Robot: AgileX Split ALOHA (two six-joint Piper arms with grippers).
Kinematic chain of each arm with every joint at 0, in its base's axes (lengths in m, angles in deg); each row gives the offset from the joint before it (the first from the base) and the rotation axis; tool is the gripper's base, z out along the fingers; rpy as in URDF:
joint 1: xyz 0 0 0.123 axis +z
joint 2: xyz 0 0 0 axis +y
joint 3: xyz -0.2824 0 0.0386 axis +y
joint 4: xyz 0.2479 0 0.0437 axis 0.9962 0 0.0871
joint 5: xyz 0 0 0 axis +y
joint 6: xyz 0.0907 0 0.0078 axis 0.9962 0 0.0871
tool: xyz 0 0 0 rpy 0 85 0
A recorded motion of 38 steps. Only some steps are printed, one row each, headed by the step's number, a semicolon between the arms.
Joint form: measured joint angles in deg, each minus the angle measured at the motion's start. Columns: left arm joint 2, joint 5, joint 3, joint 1, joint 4, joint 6; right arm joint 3, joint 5, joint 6, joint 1, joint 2, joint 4.
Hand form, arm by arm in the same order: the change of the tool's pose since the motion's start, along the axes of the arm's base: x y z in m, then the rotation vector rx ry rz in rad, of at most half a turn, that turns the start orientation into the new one. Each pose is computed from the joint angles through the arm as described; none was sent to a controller.
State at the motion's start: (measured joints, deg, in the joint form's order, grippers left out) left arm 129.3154 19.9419 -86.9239 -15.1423 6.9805 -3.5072; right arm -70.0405 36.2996 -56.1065 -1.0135 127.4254 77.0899
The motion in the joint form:
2: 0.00 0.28 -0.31 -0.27 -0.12 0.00; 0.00 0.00 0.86 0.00 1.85 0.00
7: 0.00 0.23 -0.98 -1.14 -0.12 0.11; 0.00 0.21 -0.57 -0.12 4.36 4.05
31: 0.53 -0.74 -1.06 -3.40 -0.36 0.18; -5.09 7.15 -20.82 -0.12 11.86 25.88
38: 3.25 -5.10 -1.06 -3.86 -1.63 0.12; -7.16 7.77 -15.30 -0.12 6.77 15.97
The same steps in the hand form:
2: 0.0002 -0.0024 0.0012 -0.0014 -0.0002 -0.0030; -0.0018 0.0000 -0.0131 0.0064 0.0408 -0.0109
7: 0.0007 -0.0100 0.0043 -0.0039 -0.0125 -0.0199; -0.0019 0.0002 -0.0287 0.0415 0.0702 -0.0504
31: -0.0035 -0.0286 0.0011 -0.0104 -0.0198 -0.0594; 0.0249 0.0071 -0.0487 0.1948 -0.1186 -0.0733
38: -0.0010 -0.0349 -0.0177 -0.0406 -0.0401 -0.0589; 0.0315 0.0092 -0.0080 0.1595 -0.1698 0.0311

